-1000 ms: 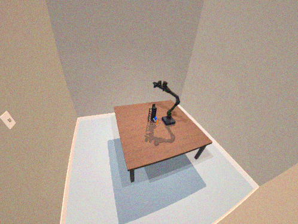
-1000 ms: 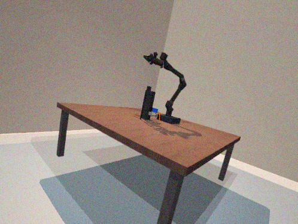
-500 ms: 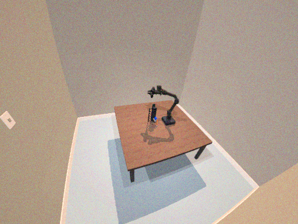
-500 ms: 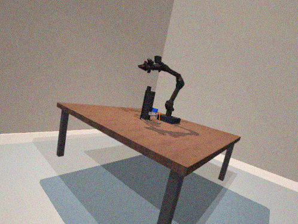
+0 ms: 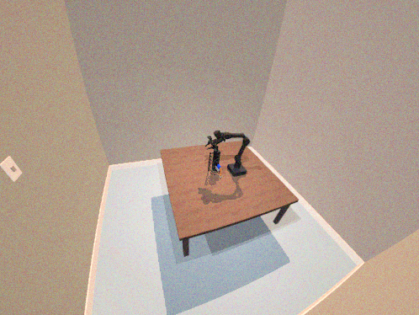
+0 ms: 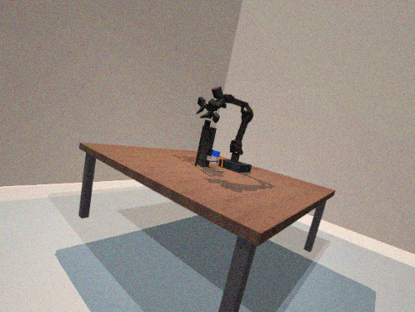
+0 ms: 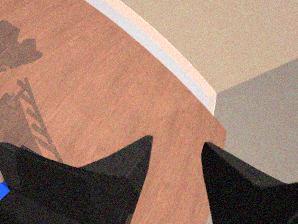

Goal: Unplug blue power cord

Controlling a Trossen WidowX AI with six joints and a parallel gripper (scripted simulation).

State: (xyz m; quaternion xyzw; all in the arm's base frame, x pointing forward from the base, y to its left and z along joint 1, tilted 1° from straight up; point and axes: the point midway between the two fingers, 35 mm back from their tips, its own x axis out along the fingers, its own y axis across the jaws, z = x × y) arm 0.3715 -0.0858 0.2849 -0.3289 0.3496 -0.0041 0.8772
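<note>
Right now the blue plug is 210 mm below my gripper tip, 140 mm behind it and 80 mm to the left of it.
</note>
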